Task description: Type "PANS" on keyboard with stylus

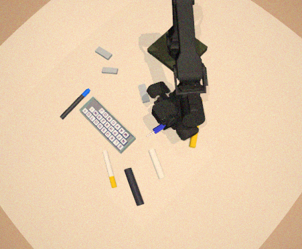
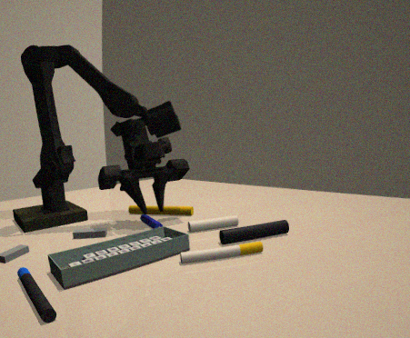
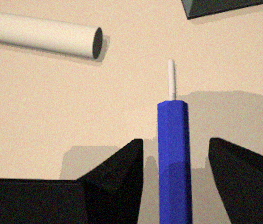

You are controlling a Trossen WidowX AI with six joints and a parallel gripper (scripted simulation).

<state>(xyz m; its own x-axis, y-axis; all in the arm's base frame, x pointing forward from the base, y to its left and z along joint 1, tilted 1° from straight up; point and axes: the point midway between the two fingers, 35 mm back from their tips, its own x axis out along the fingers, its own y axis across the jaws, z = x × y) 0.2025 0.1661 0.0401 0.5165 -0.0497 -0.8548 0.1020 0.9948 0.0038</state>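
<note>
My gripper tip is 10 mm short of the stylus and 20 mm above it. Round my gripper tip: white rod (90 mm ahead, 80 mm to the left, 20 mm below); yellow rod (90 mm behind, 60 mm to the left, 20 mm below); stylus tip (50 mm ahead, 10 mm to the right, 20 mm below).
</note>
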